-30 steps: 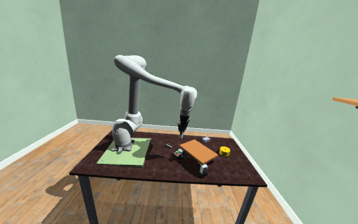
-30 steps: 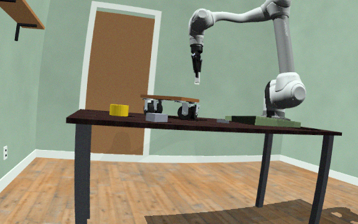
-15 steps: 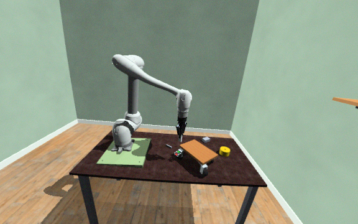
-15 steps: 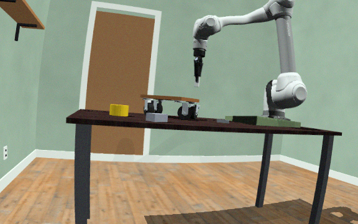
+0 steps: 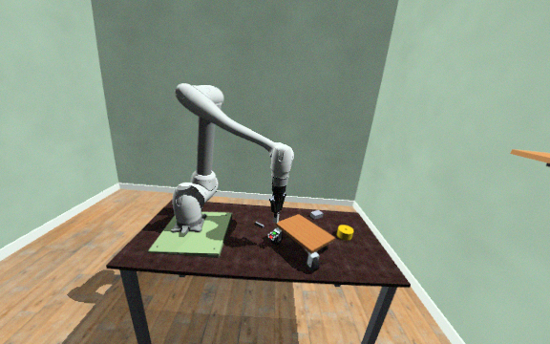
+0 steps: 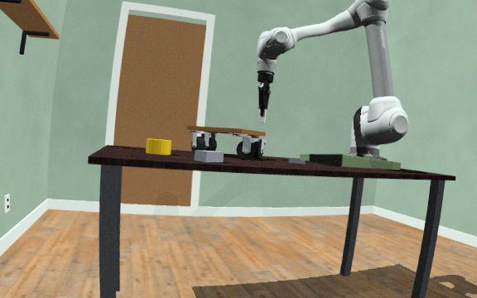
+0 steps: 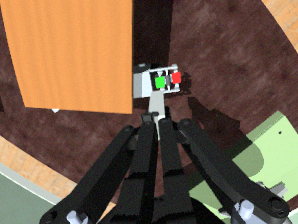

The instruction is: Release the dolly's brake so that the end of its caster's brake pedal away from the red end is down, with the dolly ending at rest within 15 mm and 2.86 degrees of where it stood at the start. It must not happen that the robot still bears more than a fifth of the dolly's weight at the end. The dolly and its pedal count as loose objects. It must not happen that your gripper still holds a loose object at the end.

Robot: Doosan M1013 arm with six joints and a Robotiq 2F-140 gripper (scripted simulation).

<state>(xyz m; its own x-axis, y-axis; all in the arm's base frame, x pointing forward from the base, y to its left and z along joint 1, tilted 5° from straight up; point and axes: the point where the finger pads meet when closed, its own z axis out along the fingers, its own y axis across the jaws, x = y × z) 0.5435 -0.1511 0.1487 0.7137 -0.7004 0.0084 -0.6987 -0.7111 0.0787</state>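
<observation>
My gripper is now 10 mm past the brake pedal, 10 mm to the left of it and 120 mm above it. From my hand the other things lie so: yellow cylinder (500 mm ahead, 110 mm to the left, 180 mm below); then grey block (360 mm ahead, 360 mm to the left, 190 mm below).
</observation>
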